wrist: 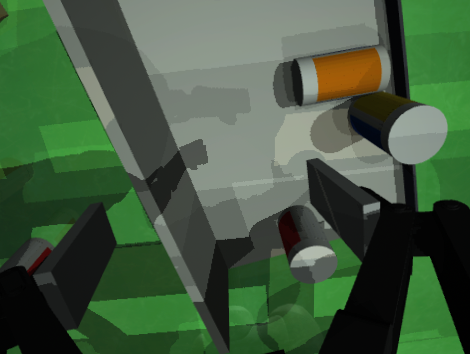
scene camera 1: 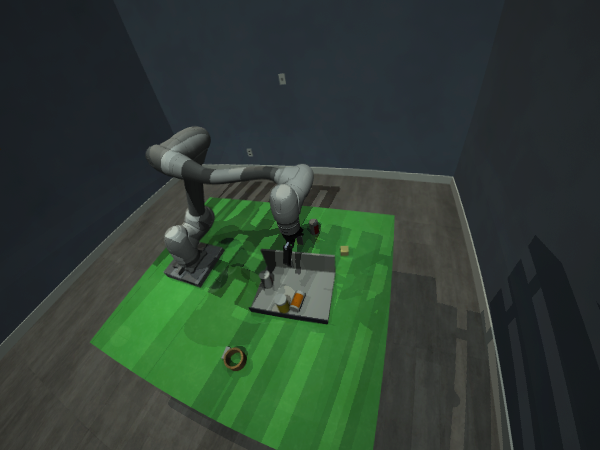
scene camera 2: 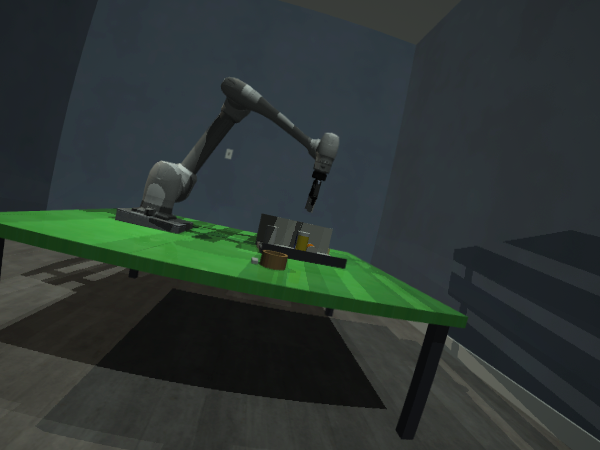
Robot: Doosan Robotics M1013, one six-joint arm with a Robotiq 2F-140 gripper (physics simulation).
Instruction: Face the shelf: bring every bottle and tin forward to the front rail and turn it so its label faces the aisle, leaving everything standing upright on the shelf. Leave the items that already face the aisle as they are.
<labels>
same spot on grey shelf: (scene camera 1: 314, 274) = (wrist: 172, 79)
</labels>
